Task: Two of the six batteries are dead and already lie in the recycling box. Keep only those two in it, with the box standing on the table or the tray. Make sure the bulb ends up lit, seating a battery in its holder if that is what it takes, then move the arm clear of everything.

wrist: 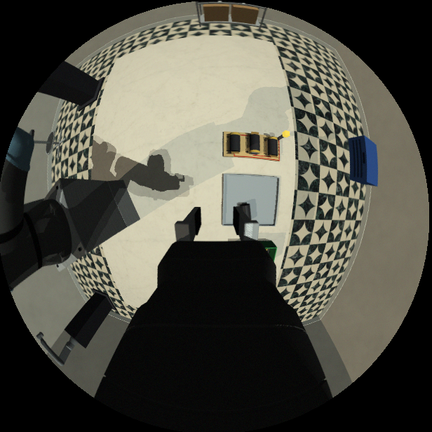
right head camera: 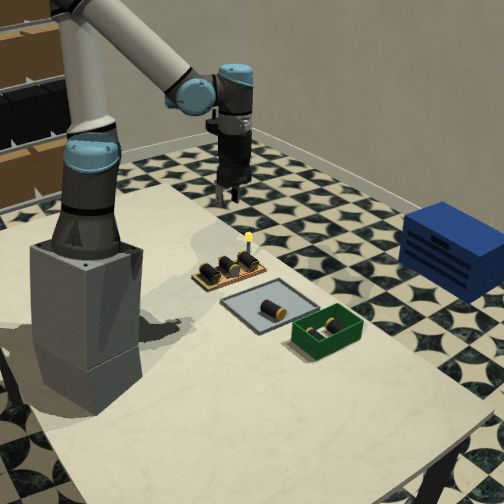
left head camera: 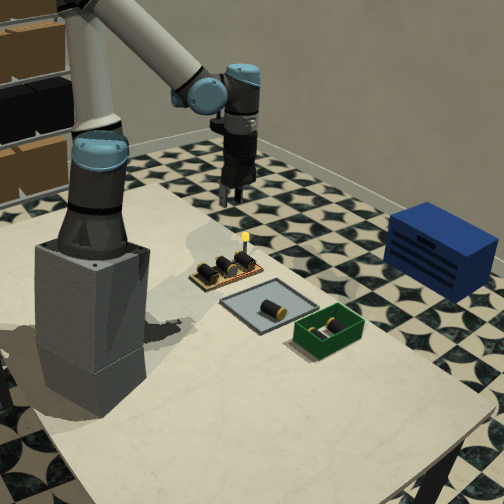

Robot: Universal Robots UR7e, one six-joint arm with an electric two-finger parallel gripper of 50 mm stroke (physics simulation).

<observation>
gripper: wrist; right head camera 227,204; left head camera
grey tray: wrist 260,191; right head camera; left head camera
circuit board: wrist 244,137; right head camera 226,279; left head camera 224,279
same spot on grey tray: (right head camera: 245,304) = (left head camera: 244,304)
same spot on gripper: (left head camera: 222,188) = (wrist: 192,230)
</observation>
